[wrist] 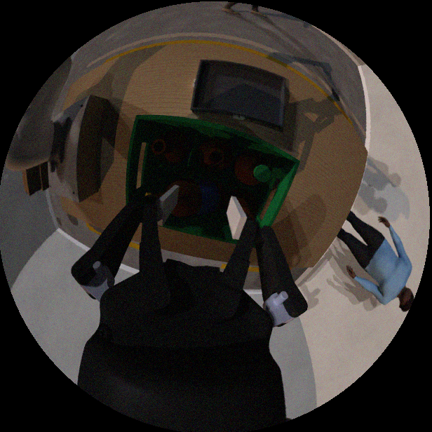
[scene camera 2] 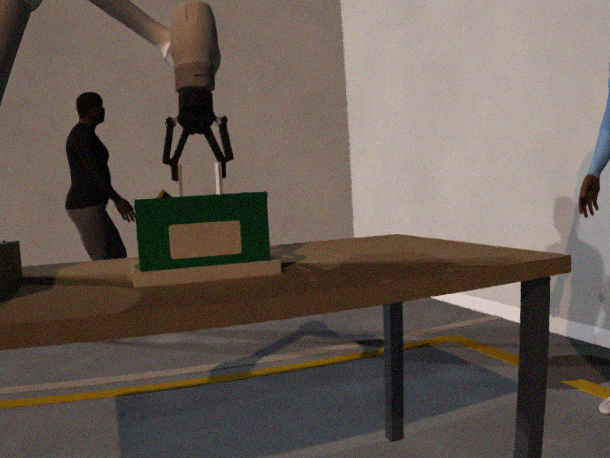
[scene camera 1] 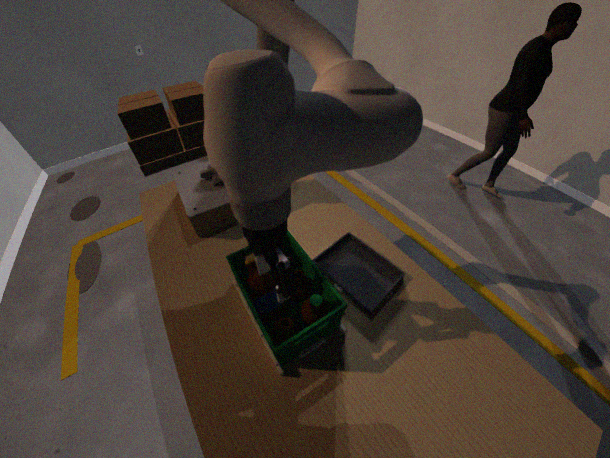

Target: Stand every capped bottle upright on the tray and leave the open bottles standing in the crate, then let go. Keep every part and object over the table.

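Places are measured from the arm's base along level axes (x left, y back, z up), in millimetres.
Pixels of known places: gripper, fingertip midpoint: (scene camera 2: 200, 195) (scene camera 1: 274, 285).
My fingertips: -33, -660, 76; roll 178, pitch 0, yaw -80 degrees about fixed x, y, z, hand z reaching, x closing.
Behind a point stands the place of what it marks, as x, y, z.
The green crate (scene camera 1: 300, 348) {-29, -792, -35} (scene camera 2: 255, 230) {-92, -770, -3} (wrist: 282, 195) stands on the table with brown bottles inside. A green cap (scene camera 1: 316, 300) {41, -735, 65} (wrist: 262, 173) and a dark blue cap (scene camera 1: 266, 301) {-62, -675, 41} (wrist: 209, 192) show. A yellow cap (scene camera 1: 250, 259) {-61, -577, 92} shows near the crate's back end, mostly hidden by a finger in the wrist view. Open bottle mouths (wrist: 158, 146) (wrist: 216, 156) show in the row nearer the tray. The dark tray (scene camera 1: 365, 275) {271, -674, -93} (wrist: 235, 87) holds no bottle. My gripper (scene camera 1: 271, 279) {-33, -660, 76} (scene camera 2: 199, 179) (wrist: 203, 199) is open, pointing down over the crate; its fingertips are hidden behind the crate wall in scene camera 2.
The crate stands beside the tray on the wooden table (scene camera 1: 425, 380) {226, -1009, -98} (scene camera 2: 450, 255) {-65, -1240, -98} (wrist: 330, 170). The grey base block (scene camera 1: 212, 220) {-136, -231, -46} (wrist: 90, 150) is at the robot's end. Shelf boxes stand behind it. One person in dark clothes and one in blue stand beyond the table.
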